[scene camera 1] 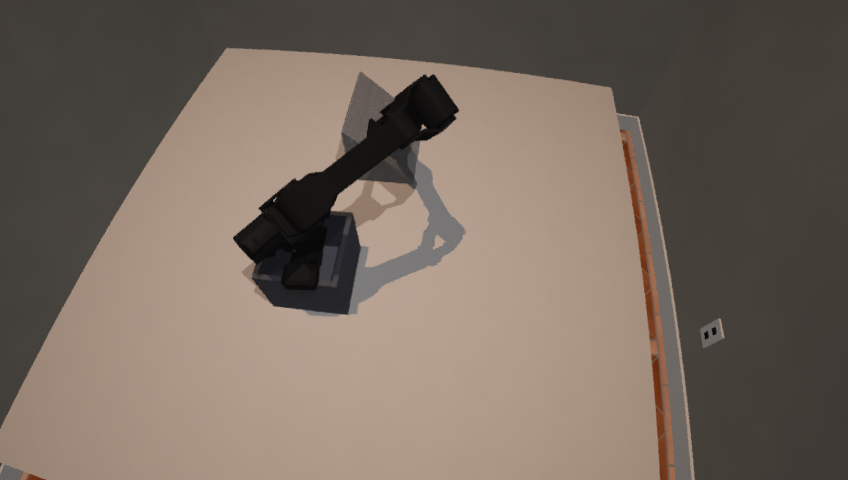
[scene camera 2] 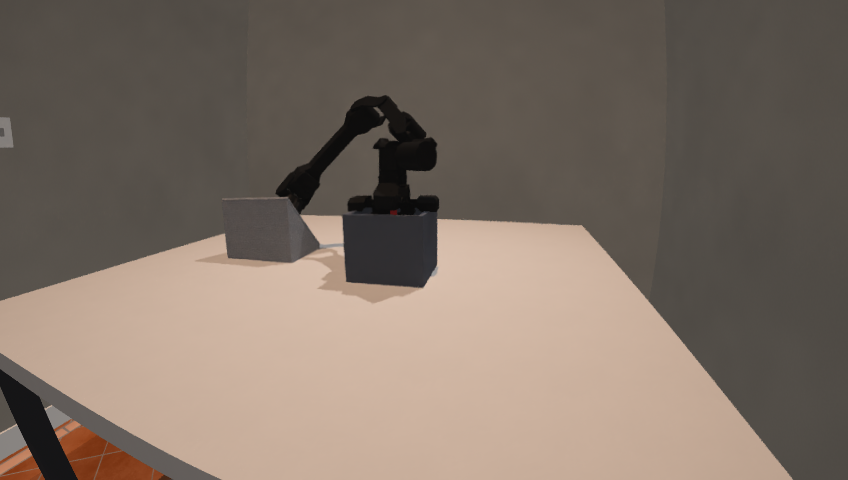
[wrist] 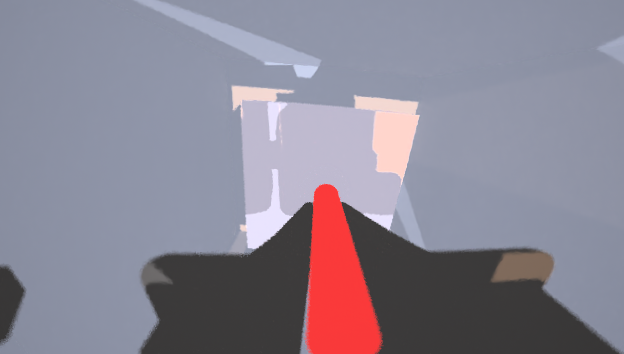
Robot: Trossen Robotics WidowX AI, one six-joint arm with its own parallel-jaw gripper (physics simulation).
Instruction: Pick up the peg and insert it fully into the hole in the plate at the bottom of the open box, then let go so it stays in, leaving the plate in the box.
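Frame: origin at the arm's base, x down, y left, z ahead, level; millimetres.
Seen in the pictures: gripper, fingertip midpoint: (scene camera 1: 316, 262) (wrist: 324, 209); arm's base at its link origin: (scene camera 2: 283, 218).
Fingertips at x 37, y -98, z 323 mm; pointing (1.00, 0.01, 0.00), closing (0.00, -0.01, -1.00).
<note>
Pixels of each thing's middle, then the offset from my fingertips to it. Level surfaces: height alone.
- red peg at the middle of its body: (wrist: 330, 232) (scene camera 2: 393, 228) dx -35, dy -11, dz +1 mm
- dark blue-grey open box at the middle of its body: (wrist: 325, 198) (scene camera 1: 311, 261) (scene camera 2: 393, 241) dx -6, dy -10, dz +1 mm
- pale plate at the middle of its body: (wrist: 320, 175) (scene camera 1: 314, 269) dx +29, dy -10, dz +1 mm
- beige table at its surface level: dx +63 mm
The red peg (scene camera 2: 393, 212) (wrist: 334, 270) is held between the fingers of my gripper (scene camera 2: 393, 206) (wrist: 324, 209), which is shut on it. The gripper reaches down into the dark blue-grey open box (scene camera 1: 310, 298) (scene camera 2: 383, 249) (wrist: 100, 150), with its wide body close to the rim. In the wrist view the peg's rounded tip shows just past the fingertips, against the lower middle of the pale plate (wrist: 325, 150). The hole does not show there, and whether the tip touches the plate or sits in the hole cannot be told. The fingertips are hidden in both scene views.
A grey wedge-shaped block (scene camera 1: 361, 110) (scene camera 2: 258, 228) stands near the arm's base, with the arm (scene camera 1: 364, 155) (scene camera 2: 330, 148) reaching over from it to the box. Both rest on the beige table (scene camera 1: 476, 356) (scene camera 2: 505, 356). The box walls closely surround the fingers.
</note>
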